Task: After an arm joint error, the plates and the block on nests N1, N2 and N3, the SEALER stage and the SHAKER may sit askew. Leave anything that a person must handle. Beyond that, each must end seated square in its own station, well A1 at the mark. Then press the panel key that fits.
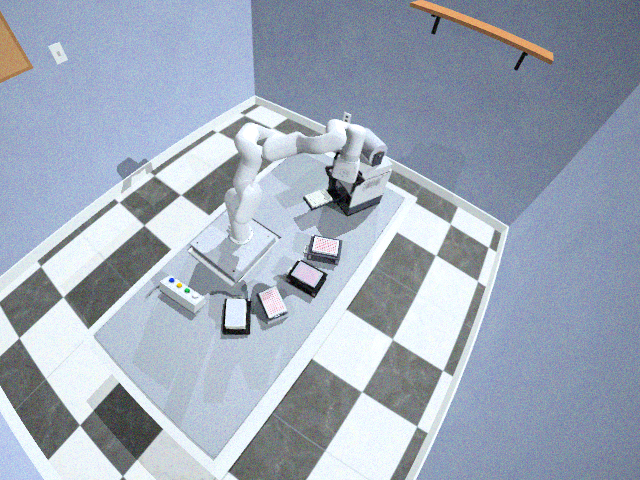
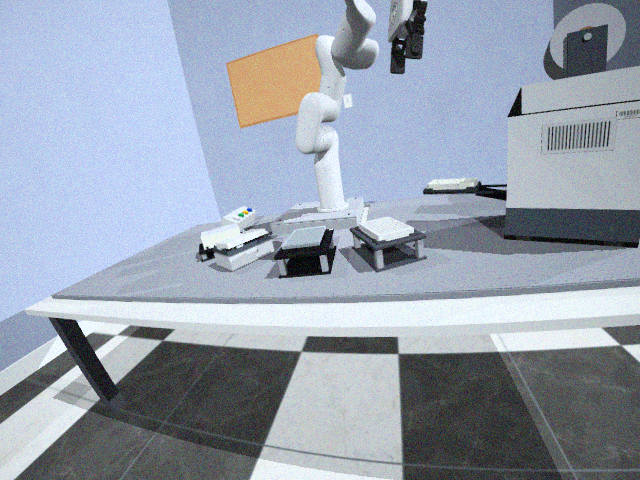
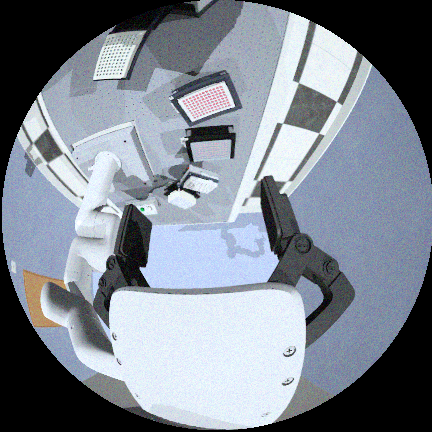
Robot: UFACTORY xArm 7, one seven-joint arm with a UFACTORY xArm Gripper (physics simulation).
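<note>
My gripper [image 2: 406,63] [image 3: 195,201] is open and empty, high above the table. A pale plate [image 1: 317,198] [image 2: 453,183] [image 3: 116,55] lies on the stage beside the sealer [image 1: 368,190] [image 2: 573,175]. A red-dotted plate [image 1: 325,246] [image 2: 386,228] [image 3: 207,101] lies on a legged nest. A pinkish plate [image 1: 308,274] [image 2: 306,237] [image 3: 211,149] lies on the black nest beside it. Another red-dotted plate [image 1: 272,302] [image 3: 200,184] sits on a low white box [image 2: 235,259]. A white block or plate [image 1: 235,313] [image 3: 181,198] sits on a black base. Labels, A1 marks and exact seating are unreadable.
The key panel [image 1: 181,294] [image 2: 240,218] stands beyond the arm base [image 1: 222,258], with blue, yellow, green and white keys. The tall sealer housing stands at the table's far end. The arm reaches across toward it. The table edge [image 2: 330,315] runs along the front.
</note>
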